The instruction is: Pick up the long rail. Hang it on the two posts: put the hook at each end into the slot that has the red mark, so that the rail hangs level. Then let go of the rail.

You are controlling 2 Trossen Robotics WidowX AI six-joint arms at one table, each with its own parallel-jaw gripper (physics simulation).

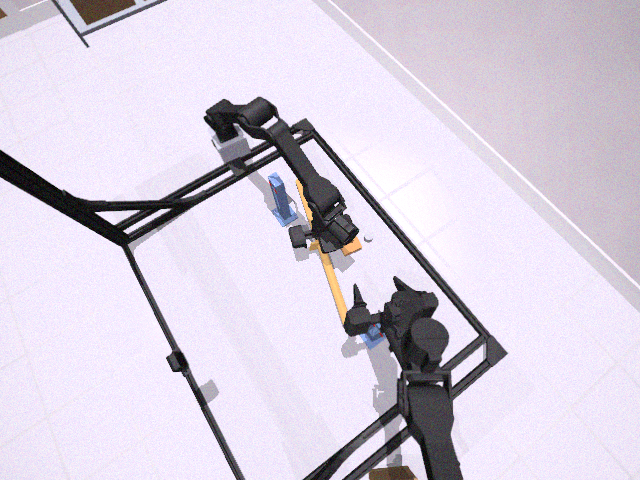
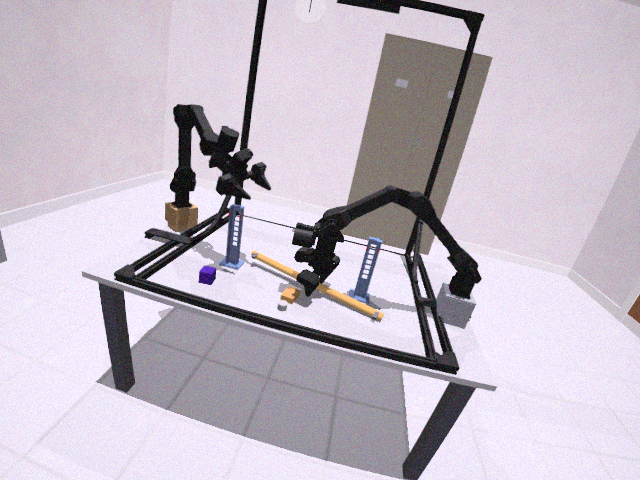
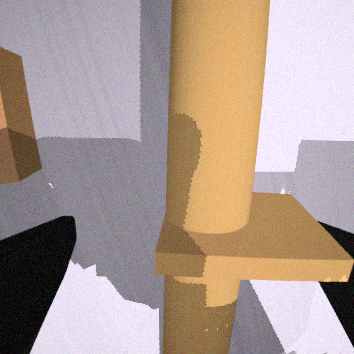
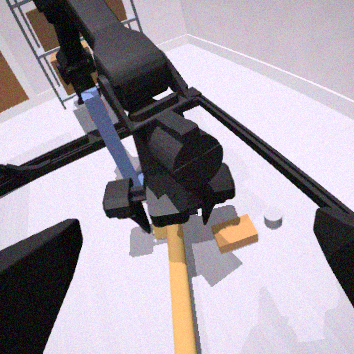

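Seen in the pictures: left gripper, fingertip midpoint: [image 1: 319, 243] [image 2: 314, 289] [image 3: 191, 230] [image 4: 176, 227]; right gripper, fingertip midpoint: [image 1: 374, 280] [image 2: 260, 194] [image 4: 198, 224]; left arm's base, link origin: [image 1: 226, 132] [image 2: 459, 292]; right arm's base, link origin: [image 2: 181, 204].
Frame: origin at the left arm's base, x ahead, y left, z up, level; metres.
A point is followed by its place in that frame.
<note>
The long yellow rail [image 1: 334, 286] {x 0.608, y 0.068, z -0.056 m} [image 2: 348, 301] {x 0.340, y 0.134, z -0.077 m} [image 3: 215, 100] {x 0.506, y 0.093, z -0.061 m} [image 4: 181, 295] {x 0.592, y 0.077, z -0.057 m} lies on the table, with a flat tab [image 3: 260, 245] {x 0.470, y 0.088, z -0.055 m} at its middle. Its ends show small grey parts; the hooks' shape is too small to tell. One blue post [image 1: 279, 198] {x 0.334, y 0.041, z 0.050 m} [image 2: 368, 268] {x 0.309, y 0.039, z 0.004 m} [image 4: 107, 132] {x 0.333, y 0.050, z 0.047 m} and another blue post [image 1: 373, 330] {x 0.766, y 0.087, z 0.023 m} [image 2: 235, 237] {x 0.769, y 0.088, z 0.002 m} stand upright, with red marks near their tops. My left gripper [image 2: 319, 285] {x 0.460, y 0.100, z -0.093 m} [image 3: 191, 230] {x 0.460, y 0.100, z -0.093 m} [image 4: 176, 227] {x 0.460, y 0.100, z -0.093 m} is open and empty, low over the rail's middle, fingers either side of it. My right gripper [image 1: 375, 281] {x 0.682, y 0.116, z 0.180 m} [image 2: 259, 193] {x 0.682, y 0.116, z 0.180 m} is open, high above the table near the second post.
An orange block [image 1: 352, 246] {x 0.521, y 0.181, z -0.080 m} [image 2: 290, 295] {x 0.510, y 0.196, z -0.081 m} [image 3: 17, 120] {x 0.511, y 0.149, z -0.088 m} [image 4: 235, 234] {x 0.525, y 0.178, z -0.080 m} lies beside the rail's middle. A small grey cylinder [image 1: 368, 238] {x 0.522, y 0.238, z -0.080 m} [image 2: 282, 306] {x 0.511, y 0.258, z -0.083 m} [image 4: 273, 219] {x 0.526, y 0.239, z -0.080 m} is near it. A purple cube [image 2: 207, 274] {x 0.762, y 0.257, z -0.065 m} sits near the second post. A black frame [image 2: 289, 322] {x 0.466, y 0.319, z -0.079 m} borders the table.
</note>
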